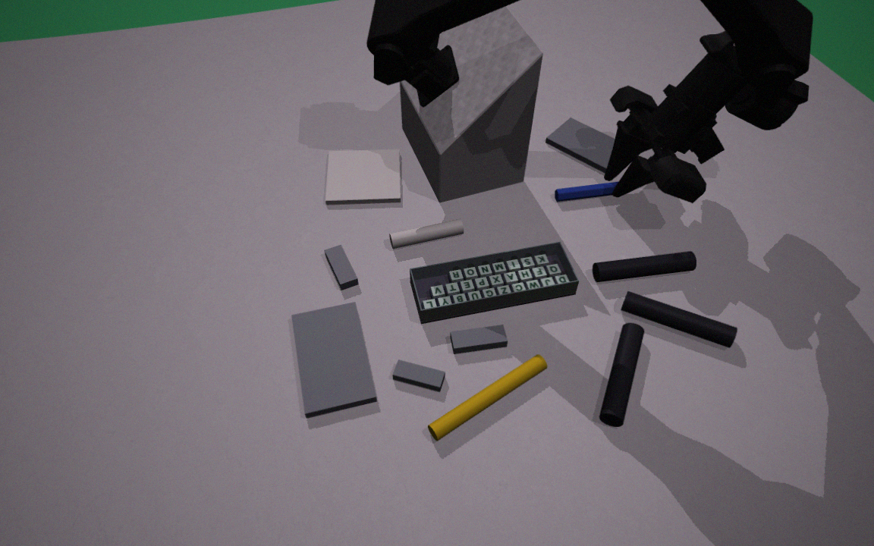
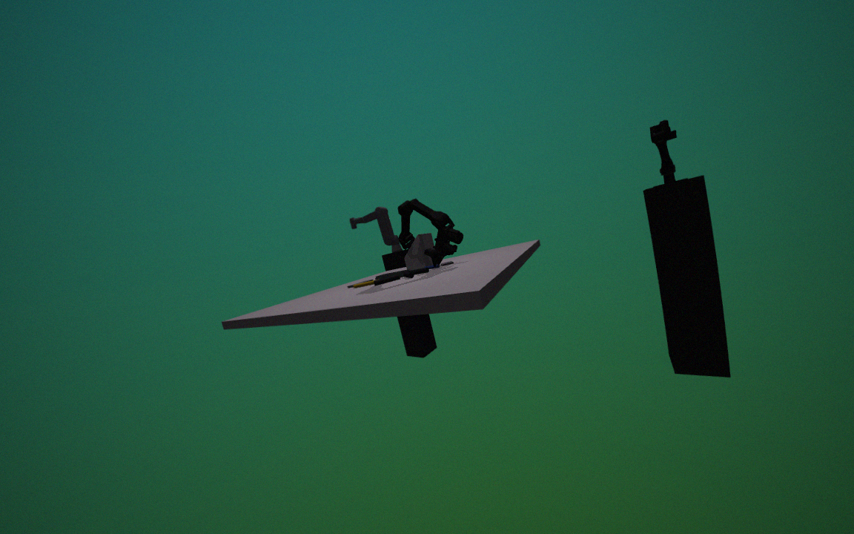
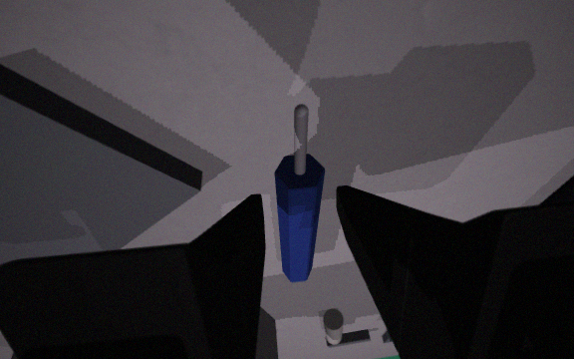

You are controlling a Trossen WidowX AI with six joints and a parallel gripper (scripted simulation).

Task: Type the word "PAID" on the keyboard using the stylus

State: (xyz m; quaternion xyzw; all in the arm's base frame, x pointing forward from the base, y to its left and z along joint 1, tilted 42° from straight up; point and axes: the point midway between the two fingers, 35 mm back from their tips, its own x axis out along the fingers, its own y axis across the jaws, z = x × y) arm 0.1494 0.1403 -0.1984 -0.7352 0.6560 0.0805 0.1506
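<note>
The stylus lies right at my gripper tip. From my gripper tip the other things lie so: yellow cylinder: 28 cm ahead, 23 cm to the right; grey slab: 10 cm behind, 1 cm below; pale cylinder: 4 cm ahead, 26 cm to the right.
</note>
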